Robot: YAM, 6 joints.
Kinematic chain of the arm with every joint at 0, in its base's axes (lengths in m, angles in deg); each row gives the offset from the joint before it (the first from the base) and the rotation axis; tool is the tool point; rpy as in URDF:
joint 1: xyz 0 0 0.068 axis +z
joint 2: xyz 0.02 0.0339 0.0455 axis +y
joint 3: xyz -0.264 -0.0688 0 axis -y
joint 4: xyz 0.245 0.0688 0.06 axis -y
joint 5: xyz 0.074 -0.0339 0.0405 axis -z
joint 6: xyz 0.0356 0 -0.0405 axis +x
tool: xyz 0 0 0 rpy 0 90 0
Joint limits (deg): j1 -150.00..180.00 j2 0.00..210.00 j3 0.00..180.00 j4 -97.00..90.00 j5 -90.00..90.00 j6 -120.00..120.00
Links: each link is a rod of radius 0.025 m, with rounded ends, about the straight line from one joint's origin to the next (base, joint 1, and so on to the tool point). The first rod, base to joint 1, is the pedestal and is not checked.
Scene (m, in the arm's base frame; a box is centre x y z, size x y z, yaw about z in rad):
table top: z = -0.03
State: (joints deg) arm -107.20 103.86 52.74 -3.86 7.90 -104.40
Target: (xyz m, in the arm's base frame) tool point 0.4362 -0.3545 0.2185
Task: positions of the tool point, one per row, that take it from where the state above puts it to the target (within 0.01 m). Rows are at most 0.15 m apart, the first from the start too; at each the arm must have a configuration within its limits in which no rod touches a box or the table.
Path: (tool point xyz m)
1: -0.0290 -0.3984 0.1466
2: 0.0751 -0.4419 0.1658
3: 0.1955 -0.4514 0.1842
4: 0.3202 -0.4224 0.2020
5: 0.4362 -0.3545 0.2185

